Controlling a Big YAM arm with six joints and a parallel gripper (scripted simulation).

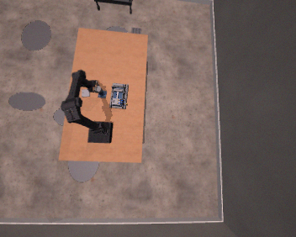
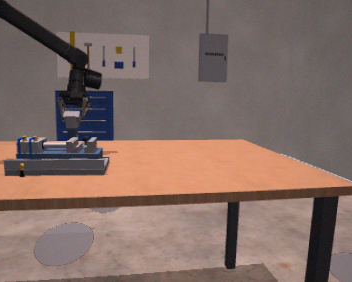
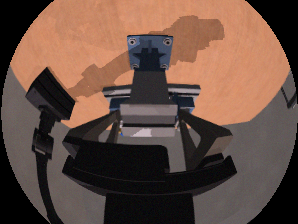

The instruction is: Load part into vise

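Now: the grey part right at my hand. Round my hand: vise (190 mm to the right, 120 mm below, 20 mm ahead).
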